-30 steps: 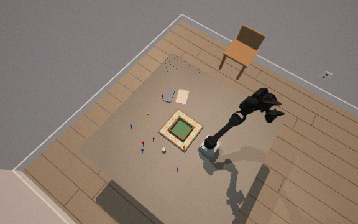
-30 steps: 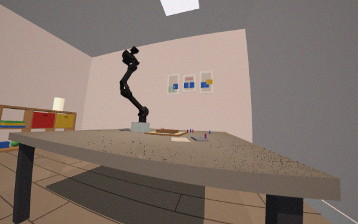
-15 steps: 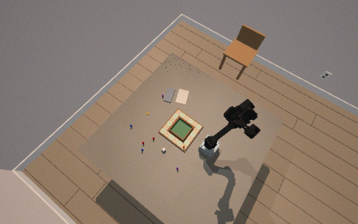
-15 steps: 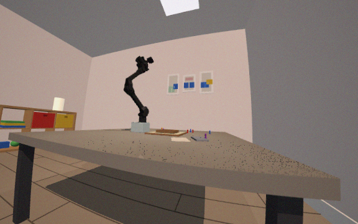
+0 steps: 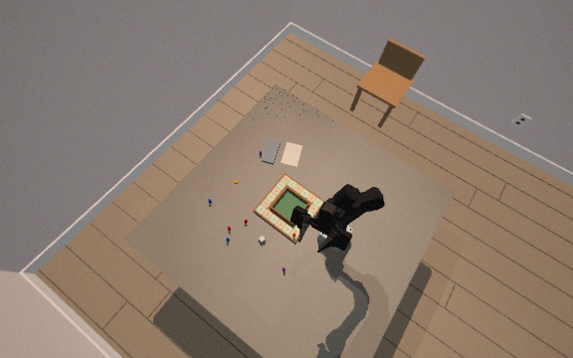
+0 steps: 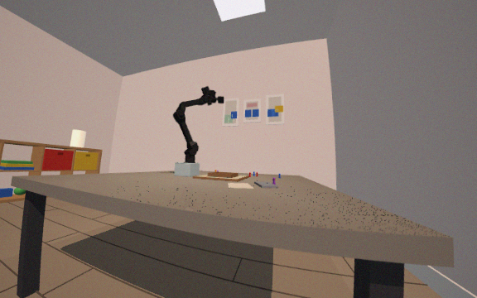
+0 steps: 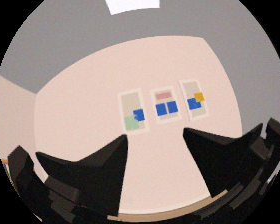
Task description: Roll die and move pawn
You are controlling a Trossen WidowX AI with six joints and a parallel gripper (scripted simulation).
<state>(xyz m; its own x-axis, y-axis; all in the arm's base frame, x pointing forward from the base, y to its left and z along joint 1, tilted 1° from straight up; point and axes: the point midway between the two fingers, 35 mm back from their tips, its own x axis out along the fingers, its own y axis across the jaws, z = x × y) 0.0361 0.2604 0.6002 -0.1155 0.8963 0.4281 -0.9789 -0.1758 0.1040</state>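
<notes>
The white die is 23 cm ahead of my gripper tip, 3 cm to the right of it and 70 cm below it. Round my gripper tip: orange pawn (11 cm ahead, 15 cm to the right, 68 cm below); then green dice tray (23 cm ahead, 26 cm to the right, 70 cm below); then beige card (44 cm ahead, 52 cm to the right, 71 cm below).
</notes>
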